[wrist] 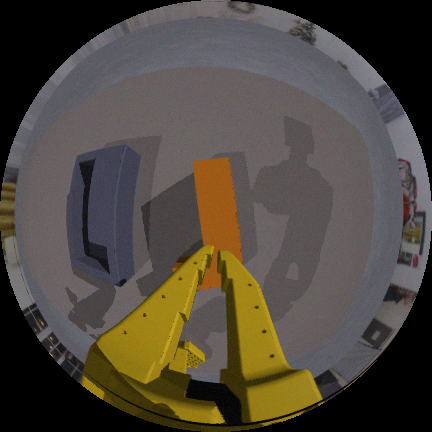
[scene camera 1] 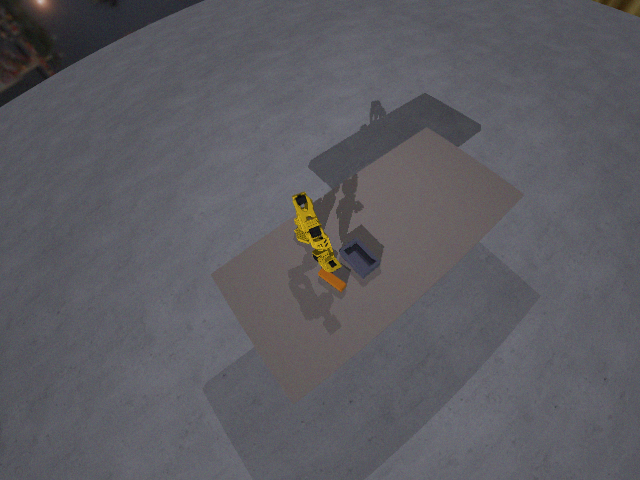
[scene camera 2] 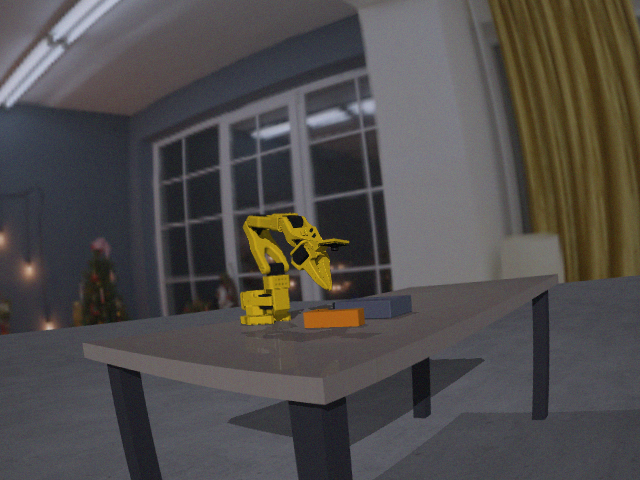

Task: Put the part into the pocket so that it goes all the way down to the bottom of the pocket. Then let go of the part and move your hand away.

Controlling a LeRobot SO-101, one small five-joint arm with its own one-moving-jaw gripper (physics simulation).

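Frame: origin at the arm's base, x ahead, y left, z up, level; millimetres.
Seen in the pictures: hand at its tool point: [wrist: 212, 254] [scene camera 2: 328, 287]; arm's base at its link origin: [scene camera 2: 273, 321].
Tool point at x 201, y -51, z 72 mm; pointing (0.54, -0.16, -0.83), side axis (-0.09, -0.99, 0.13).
Observation:
Offsets run from my tool point to a thing's middle. Level surfaces: height alone.
The part, an orange block @[7 mm ahead, 8 mm left, 57 mm down] [scene camera 1: 332, 280] [scene camera 2: 333, 318] [wrist: 216, 205], lies on the table beside the pocket, apart from it. The pocket is a hollow in a blue-grey box @[9 mm ahead, 131 mm left, 54 mm down] [scene camera 1: 367, 268] [scene camera 2: 400, 306] [wrist: 125, 215], which stands on the table; in the wrist view it is left of the block. A little orange also shows left of the block, beside the jaw. My gripper [scene camera 2: 330, 289] [wrist: 216, 248] is shut and empty, with its tips close together. It hangs above the table, and in the wrist view the tips overlap the near part of the block. Scene camera 1 hides the tips under the wrist.
The brown table top @[72 mm down] [scene camera 1: 413, 206] [scene camera 2: 206, 351] [wrist: 200, 100] carries the box, the block and the yellow arm's base [scene camera 2: 265, 310]. The arm's shadows fall across the table. The table's near corner shows in scene camera 2.

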